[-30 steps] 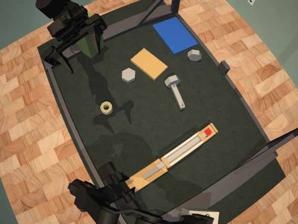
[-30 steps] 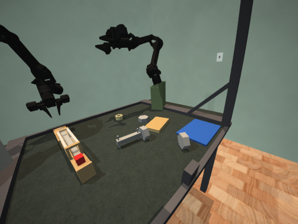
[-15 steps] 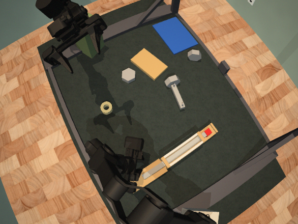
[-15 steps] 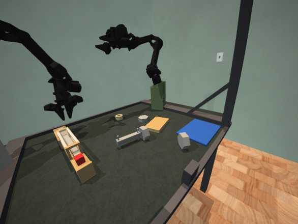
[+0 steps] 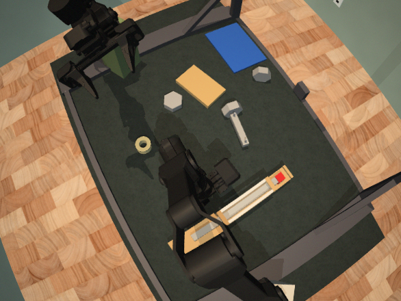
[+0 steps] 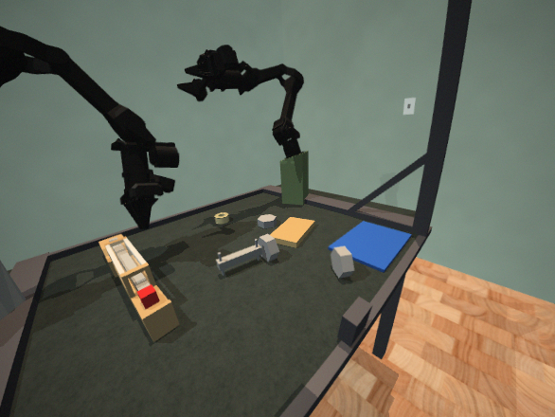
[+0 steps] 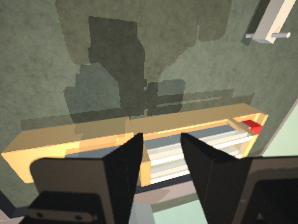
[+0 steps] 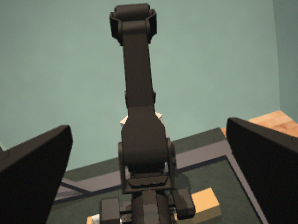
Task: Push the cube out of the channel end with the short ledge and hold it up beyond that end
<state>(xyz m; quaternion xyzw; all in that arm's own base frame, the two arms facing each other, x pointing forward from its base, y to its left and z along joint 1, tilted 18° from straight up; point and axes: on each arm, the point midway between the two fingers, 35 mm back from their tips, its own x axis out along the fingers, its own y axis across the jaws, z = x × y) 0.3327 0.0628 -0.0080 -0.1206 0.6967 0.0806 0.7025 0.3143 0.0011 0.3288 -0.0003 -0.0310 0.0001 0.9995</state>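
My left hand is 21 cm past the red cube, 8 cm above it and 5 cm to the right of it. The rest, counted from my left hand: grey hammer-shaped tool 20 cm behind, 15 cm to the right, 10 cm below; blue slab 45 cm to the right, 39 cm behind, 13 cm below; orange slab 36 cm to the right, 18 cm behind, 13 cm below.
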